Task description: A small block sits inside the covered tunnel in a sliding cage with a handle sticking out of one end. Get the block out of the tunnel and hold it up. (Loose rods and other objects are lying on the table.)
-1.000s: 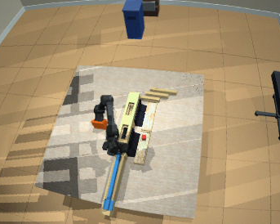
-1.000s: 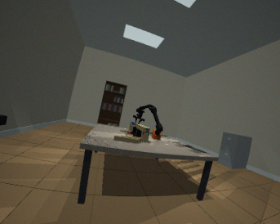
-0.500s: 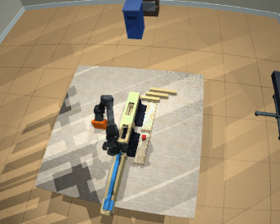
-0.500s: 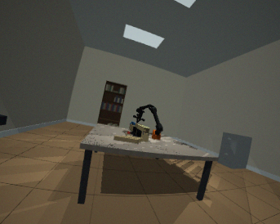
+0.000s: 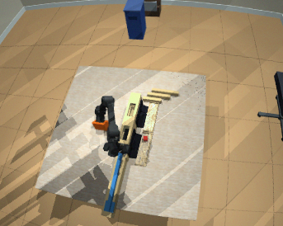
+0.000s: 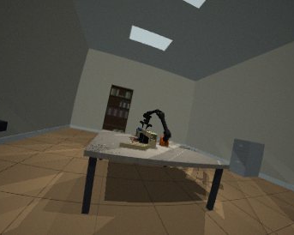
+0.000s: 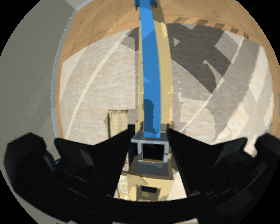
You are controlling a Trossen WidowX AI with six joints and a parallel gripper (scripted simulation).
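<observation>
Now: gripper tip 130 mm short of the small red block, 210 mm to the right of it and 140 mm above it. Also, from my gripper tip: tan covered tunnel (20 mm ahead, 70 mm to the left, 90 mm below).
</observation>
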